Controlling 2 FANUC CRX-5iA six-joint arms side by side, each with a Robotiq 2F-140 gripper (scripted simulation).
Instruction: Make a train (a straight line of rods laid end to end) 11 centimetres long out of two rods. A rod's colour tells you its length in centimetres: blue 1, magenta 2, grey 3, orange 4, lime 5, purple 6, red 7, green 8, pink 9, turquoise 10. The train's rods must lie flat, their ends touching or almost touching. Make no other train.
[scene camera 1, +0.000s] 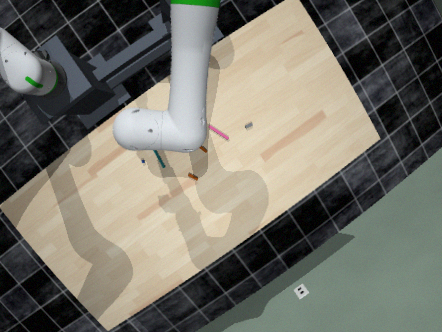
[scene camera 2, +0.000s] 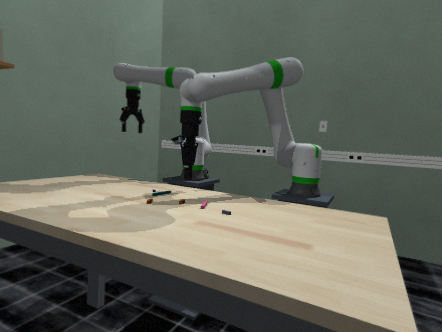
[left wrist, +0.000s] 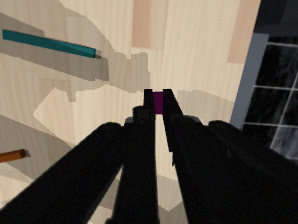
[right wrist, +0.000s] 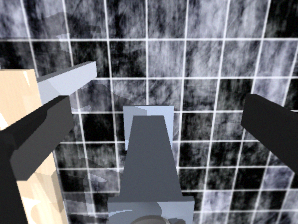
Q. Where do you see the right gripper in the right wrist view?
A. At 157, 110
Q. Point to the left gripper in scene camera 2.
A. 187, 179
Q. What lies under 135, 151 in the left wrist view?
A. The left gripper.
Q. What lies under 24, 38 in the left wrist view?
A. A turquoise rod.
